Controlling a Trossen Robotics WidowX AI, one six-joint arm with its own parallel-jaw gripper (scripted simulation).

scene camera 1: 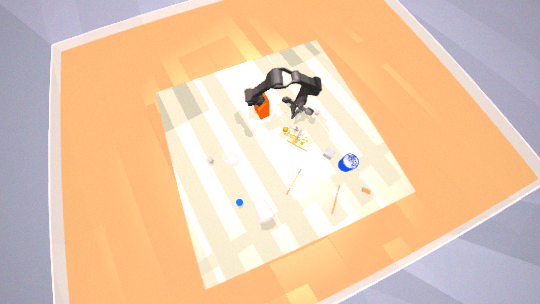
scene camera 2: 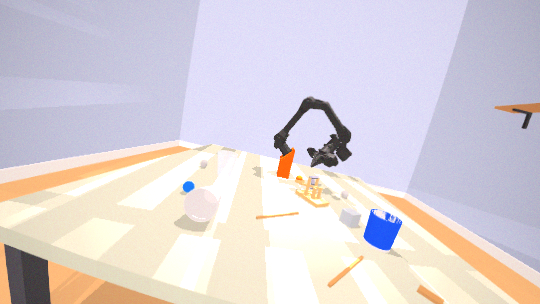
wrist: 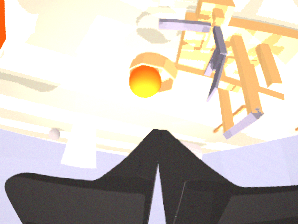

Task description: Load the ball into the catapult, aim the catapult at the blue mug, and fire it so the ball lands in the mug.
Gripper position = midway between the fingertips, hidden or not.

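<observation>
Present: a white vessel (scene camera 2: 200,205), a blue mug (scene camera 2: 382,228), a clear glass (wrist: 80,151), an orange ball (wrist: 144,81) and a wooden catapult (wrist: 212,47). The blue mug is out of frame in the wrist view. My gripper (wrist: 158,136) is shut and holds nothing.
</observation>
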